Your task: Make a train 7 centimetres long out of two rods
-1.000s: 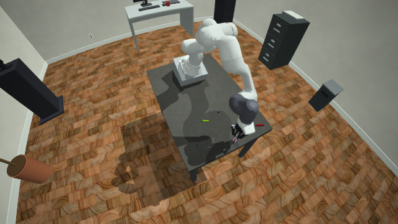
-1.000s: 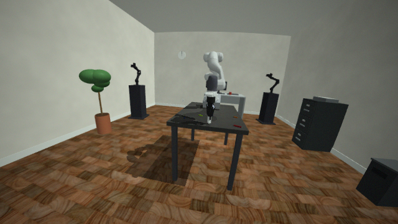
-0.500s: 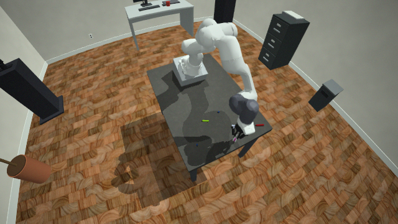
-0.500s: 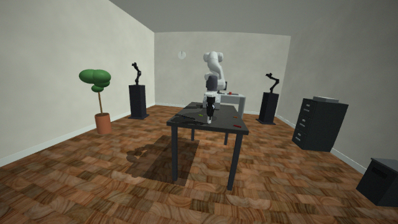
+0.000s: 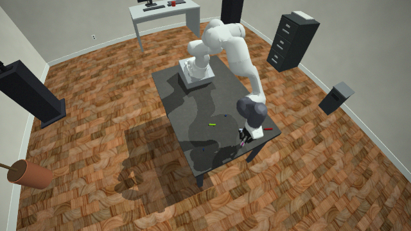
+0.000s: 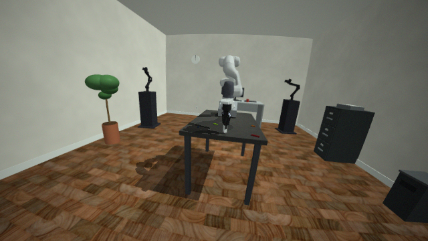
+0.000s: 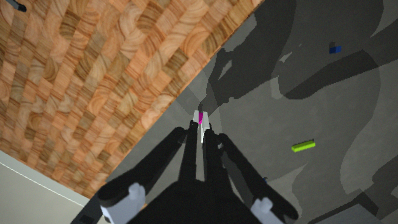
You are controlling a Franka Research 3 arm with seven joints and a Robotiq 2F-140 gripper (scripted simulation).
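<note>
The magenta rod lies 3 cm below my hand. Also, from my hand: orange rod: 26 cm behind, 34 cm to the left, 4 cm below; lime rod: 26 cm behind, 8 cm to the right, 4 cm below; red rod: 3 cm ahead, 27 cm to the left, 4 cm below.
</note>
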